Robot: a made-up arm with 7 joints.
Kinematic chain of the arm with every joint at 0, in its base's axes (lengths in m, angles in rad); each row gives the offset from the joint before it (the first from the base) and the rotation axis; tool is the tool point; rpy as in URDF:
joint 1: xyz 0 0 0.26 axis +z
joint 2: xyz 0 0 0 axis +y
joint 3: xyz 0 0 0.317 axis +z
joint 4: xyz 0.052 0 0 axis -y
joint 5: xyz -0.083 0 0.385 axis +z
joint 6: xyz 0 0 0 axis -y
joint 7: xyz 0.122 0 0 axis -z
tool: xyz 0 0 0 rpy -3.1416 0 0
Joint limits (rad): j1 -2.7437..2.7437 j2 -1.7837..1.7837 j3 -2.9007..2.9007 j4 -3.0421..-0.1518 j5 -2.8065..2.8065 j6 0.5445..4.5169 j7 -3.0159..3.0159
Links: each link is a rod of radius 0.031 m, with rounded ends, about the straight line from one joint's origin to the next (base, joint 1, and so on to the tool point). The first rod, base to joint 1, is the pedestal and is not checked.
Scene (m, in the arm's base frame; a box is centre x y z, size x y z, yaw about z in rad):
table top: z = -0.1
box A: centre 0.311 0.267 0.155 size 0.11 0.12 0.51 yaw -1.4
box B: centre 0.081 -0.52 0 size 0.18 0.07 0.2 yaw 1.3
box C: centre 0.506 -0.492 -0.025 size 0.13 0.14 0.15 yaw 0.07
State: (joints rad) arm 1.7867 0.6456 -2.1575 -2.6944 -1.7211 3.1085 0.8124
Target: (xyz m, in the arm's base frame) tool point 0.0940 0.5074 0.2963
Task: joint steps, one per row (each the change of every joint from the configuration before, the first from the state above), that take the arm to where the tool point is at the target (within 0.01 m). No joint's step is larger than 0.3 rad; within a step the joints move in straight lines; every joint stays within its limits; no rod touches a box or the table.
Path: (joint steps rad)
1: 0.1668 0.0181 -0.0326 0.2377 0.1851 0.0018 -0.2520
2: 0.1668 0.0181 -0.0327 0.2377 0.1851 0.0018 -0.2519
3: 0.1668 0.0181 -0.0326 0.2377 0.1850 0.0018 -0.2520
4: 0.1668 0.0181 -0.0327 0.2377 0.1851 0.0019 -0.2520
5: -0.0087 0.0392 0.1910 -0.0689 -0.1319 -0.0180 0.2520
6: -0.0086 0.0393 0.1909 -0.0688 -0.1320 -0.0180 0.2520
7: -0.0087 0.0393 0.1910 -0.0688 -0.1319 -0.0180 0.2519
8: -0.0087 0.0392 0.1910 -0.0688 -0.1320 -0.0180 0.2520

